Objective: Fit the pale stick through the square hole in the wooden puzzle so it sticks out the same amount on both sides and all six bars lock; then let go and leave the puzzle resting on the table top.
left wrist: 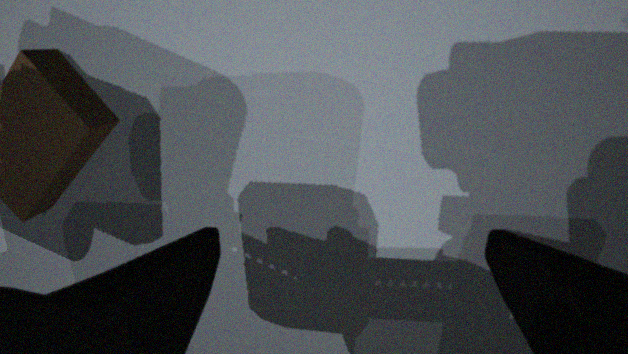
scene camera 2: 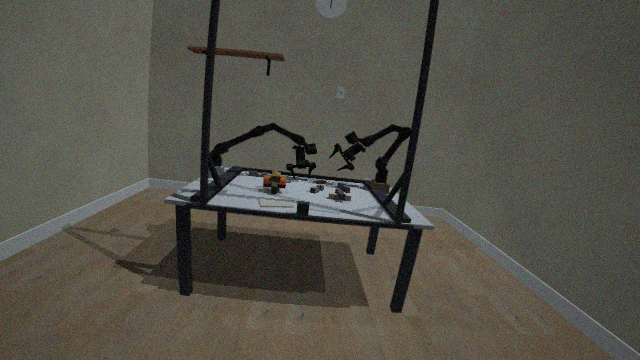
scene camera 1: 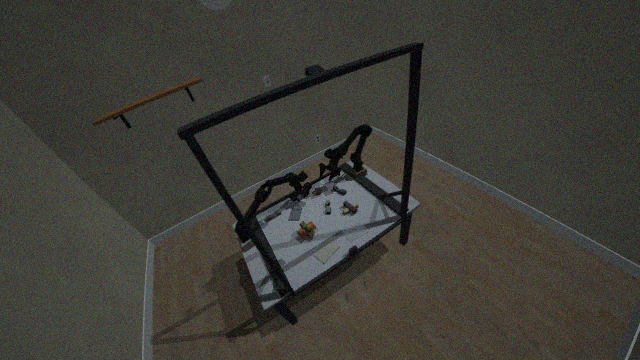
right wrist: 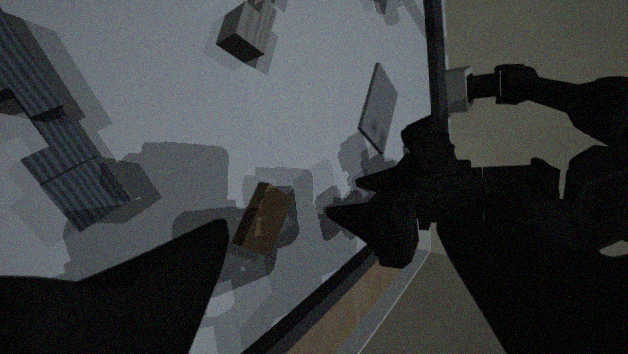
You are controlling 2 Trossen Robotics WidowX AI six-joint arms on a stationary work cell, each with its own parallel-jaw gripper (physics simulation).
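Frame: origin at the left arm's base, x ahead, y down, z left, level; millimetres.
Seen in the pictures: left gripper, fingertip midpoint: [left wrist: 354, 242] [scene camera 2: 301, 179] [scene camera 1: 304, 197] [right wrist: 343, 196]; right gripper, fingertip midpoint: [scene camera 2: 332, 164] [scene camera 1: 324, 179] [right wrist: 333, 225]; left arm's base, origin of the base link: [scene camera 2: 215, 165] [scene camera 1: 245, 237] [right wrist: 469, 87]; right arm's base, origin of the base link: [scene camera 2: 380, 181] [scene camera 1: 358, 168].
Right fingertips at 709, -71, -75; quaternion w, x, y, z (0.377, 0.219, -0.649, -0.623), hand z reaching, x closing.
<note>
Offsets run from my right fingertips to a thing's top centre, as dx, dy, dz. "spot": to the spot under its first point.
A puzzle of crossed orange and yellow-green bars [scene camera 1: 306, 230] [scene camera 2: 274, 182] rests on the table. Its square hole cannot be made out. The pale stick cannot be told for certain; a crossed group of grey and pale wooden pieces @(-25, +93, -273) [scene camera 1: 349, 207] [scene camera 2: 340, 194] lies to the right of the puzzle in both scene views. My left gripper [scene camera 1: 299, 198] [scene camera 2: 302, 175] [left wrist: 354, 242] is open and empty above the table, behind and right of the puzzle in scene camera 2. My right gripper [scene camera 1: 326, 173] [scene camera 2: 334, 163] is open and empty, raised and tilted, apart from all pieces.
A brown block @(-48, +121, +53) [left wrist: 45, 135] [right wrist: 267, 220] lies near the table's back. A striped grey notched bar @(+63, +107, -79) [right wrist: 75, 165], a small grey block @(spot: -80, +107, -101) [right wrist: 248, 32] and a flat grey plate @(-317, +130, +22) [right wrist: 379, 107] lie around it. A tan sheet @(-374, +131, -384) [scene camera 1: 326, 253] [scene camera 2: 276, 203] lies near the front. Frame posts [scene camera 1: 411, 130] rise beside the table.
</note>
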